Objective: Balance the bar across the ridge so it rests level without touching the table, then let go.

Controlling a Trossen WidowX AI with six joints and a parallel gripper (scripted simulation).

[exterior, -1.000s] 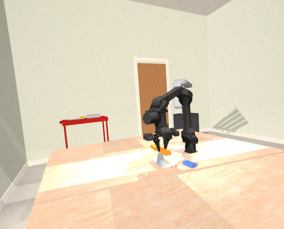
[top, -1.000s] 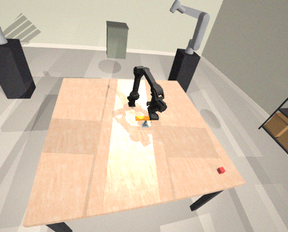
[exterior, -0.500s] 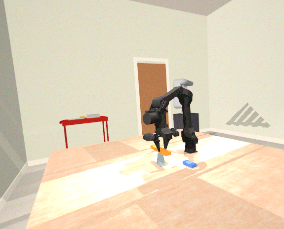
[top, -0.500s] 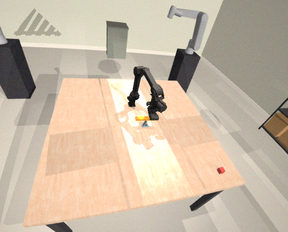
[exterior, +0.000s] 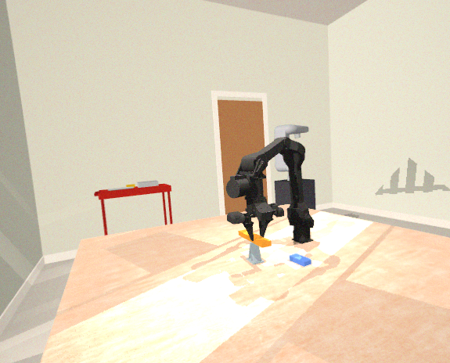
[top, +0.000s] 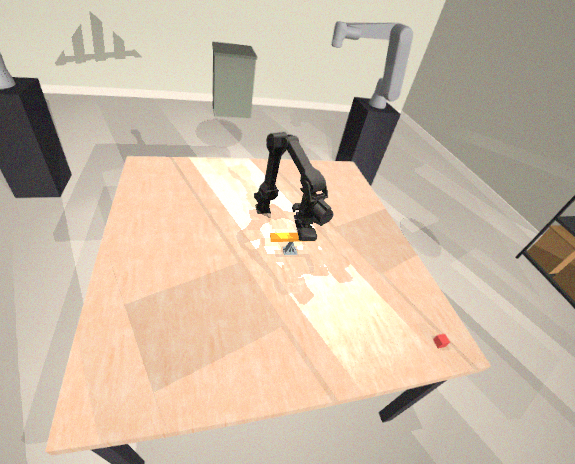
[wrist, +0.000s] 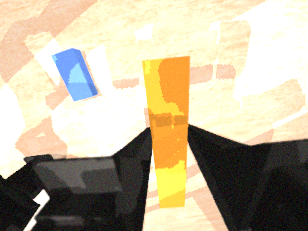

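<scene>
Now: gripper tip 3 cm to the left of the orange bar. The rest, counted from my gripper tip: red cube: 47 cm ahead, 41 cm to the left, 6 cm below; blue block: 12 cm behind, 7 cm to the left, 7 cm below.
</scene>
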